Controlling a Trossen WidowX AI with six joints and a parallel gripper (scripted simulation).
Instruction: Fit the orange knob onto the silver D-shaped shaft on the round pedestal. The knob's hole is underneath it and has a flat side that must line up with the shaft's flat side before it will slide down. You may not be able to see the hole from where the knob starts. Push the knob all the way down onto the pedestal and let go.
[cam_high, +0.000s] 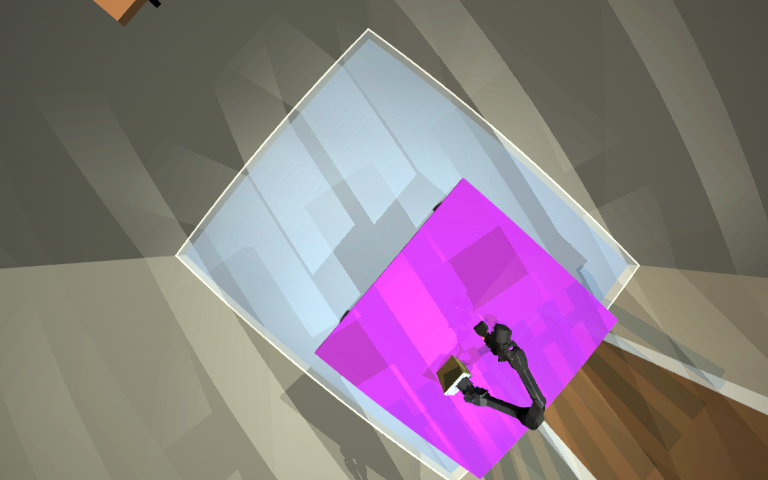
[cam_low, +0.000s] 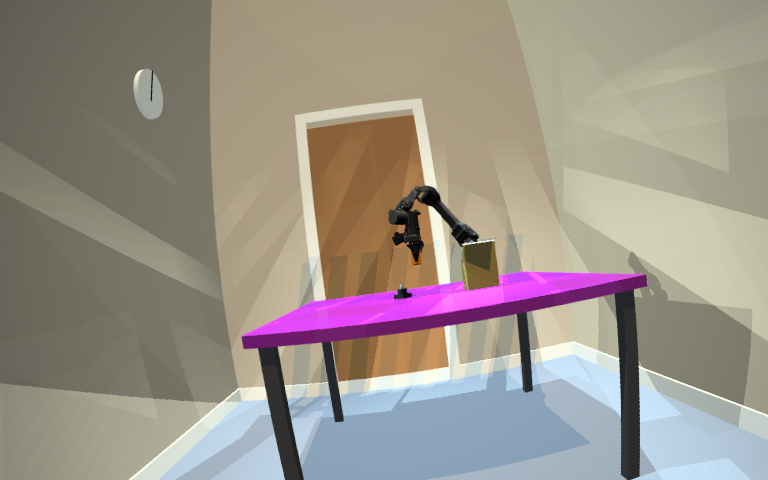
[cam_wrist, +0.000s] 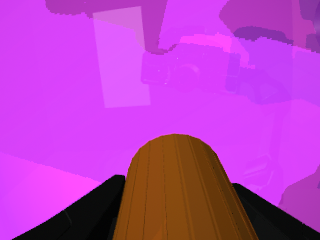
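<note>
Right now my gripper tip is 3 cm below the orange knob. Round my gripper tip: round pedestal 5 cm ahead, 19 cm to the right, 12 cm below.
</note>
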